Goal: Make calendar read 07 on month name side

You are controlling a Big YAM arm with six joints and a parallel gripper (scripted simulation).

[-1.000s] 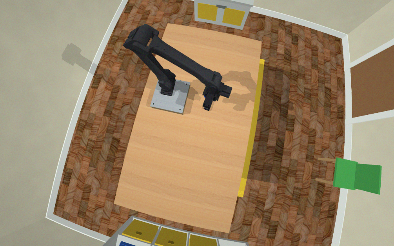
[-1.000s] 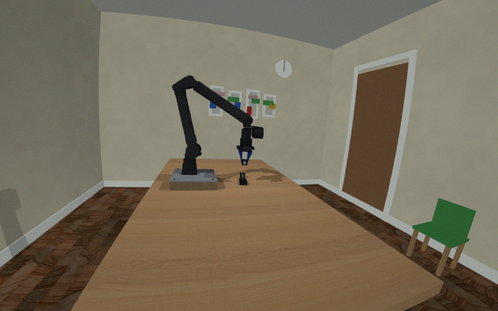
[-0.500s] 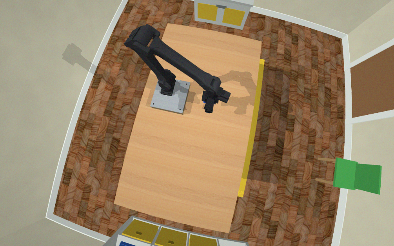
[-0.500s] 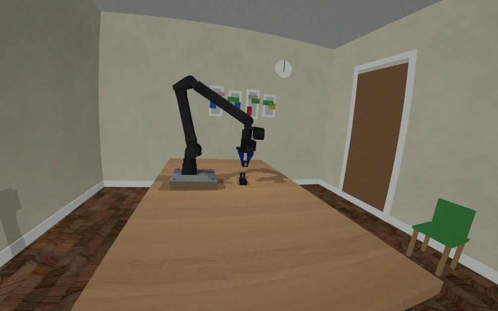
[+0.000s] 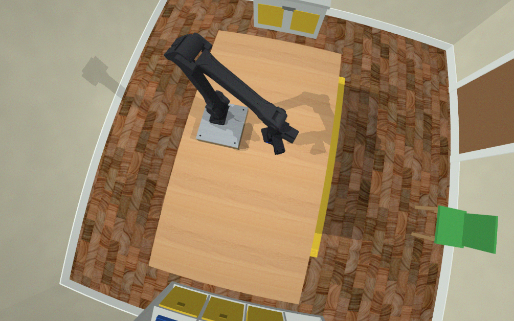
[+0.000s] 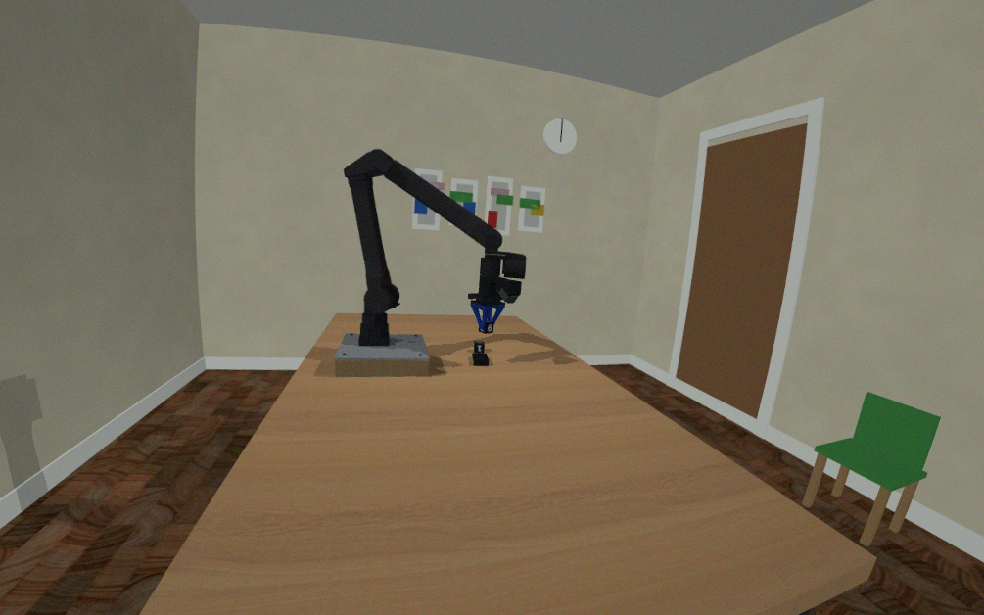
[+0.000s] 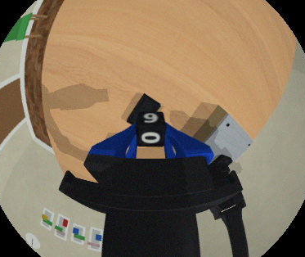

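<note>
My hand is 4 cm to the right of the black tray and 11 cm above it. Also, from my hand: black cube (right at my hand).
</note>
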